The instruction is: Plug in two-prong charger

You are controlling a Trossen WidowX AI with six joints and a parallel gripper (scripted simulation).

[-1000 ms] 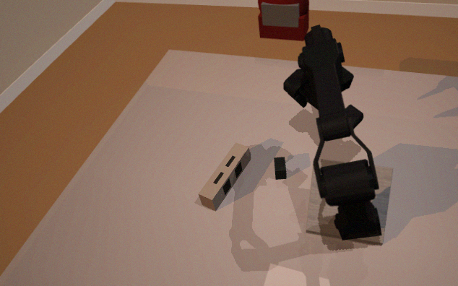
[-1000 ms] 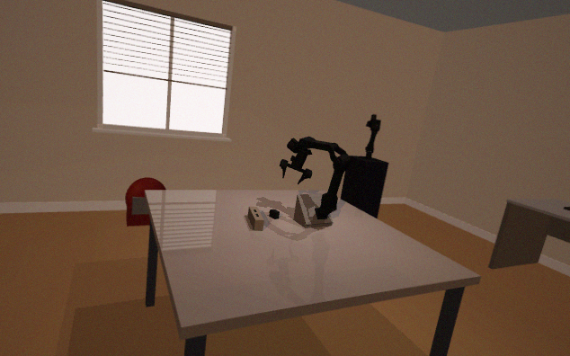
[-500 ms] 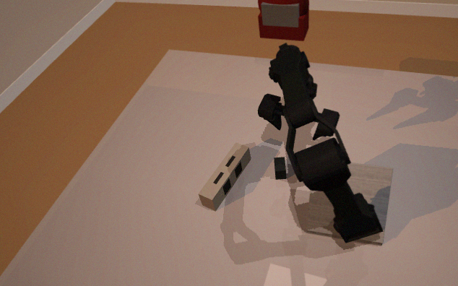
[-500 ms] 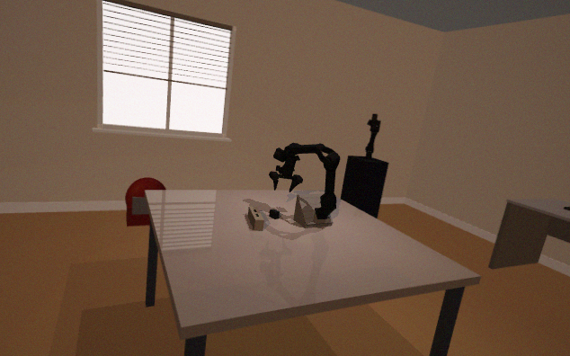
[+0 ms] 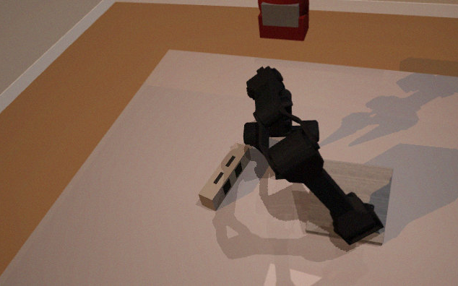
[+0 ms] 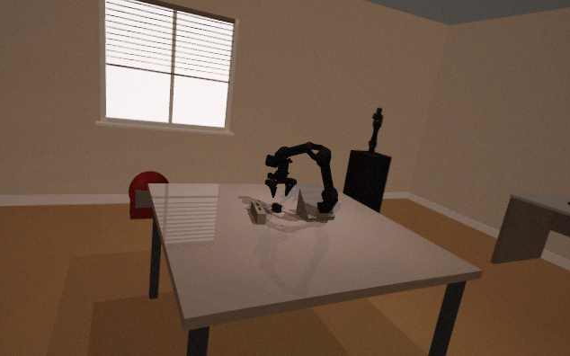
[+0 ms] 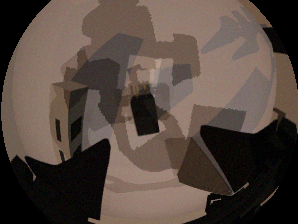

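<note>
Right now the black two-prong charger is 70 mm below my gripper tip, 20 mm to the right of it and 10 mm ahead of it.
</note>
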